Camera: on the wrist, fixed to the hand. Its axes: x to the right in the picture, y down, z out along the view.
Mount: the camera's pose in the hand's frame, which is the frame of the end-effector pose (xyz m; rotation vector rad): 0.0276 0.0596 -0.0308 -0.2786 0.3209 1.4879
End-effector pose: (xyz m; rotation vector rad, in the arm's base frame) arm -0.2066 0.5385 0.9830 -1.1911 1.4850 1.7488
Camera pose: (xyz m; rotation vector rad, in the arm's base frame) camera -0.2613 0.4910 0.9871 0.1908 -1.6647 -1.6760
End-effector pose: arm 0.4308 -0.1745 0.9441 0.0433 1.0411 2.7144
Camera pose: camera 0.3883 -0.2313 0.9591 -0.2340 -0.3370 -1.8363
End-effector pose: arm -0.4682 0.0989 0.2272 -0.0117 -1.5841 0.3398
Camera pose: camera -0.4515 0.1681 0.2410 -1.4272 -1.0244 1.1693
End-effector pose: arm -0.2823 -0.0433 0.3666 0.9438 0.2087 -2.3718
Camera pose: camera -0.2470 -0.0944 0.3291 0.8424 -0.0599 -0.8082
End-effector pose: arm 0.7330 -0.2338 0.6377 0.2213 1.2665 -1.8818
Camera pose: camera 0.7492 -0.2314 0.5670 1.0052 1.0017 -0.3934
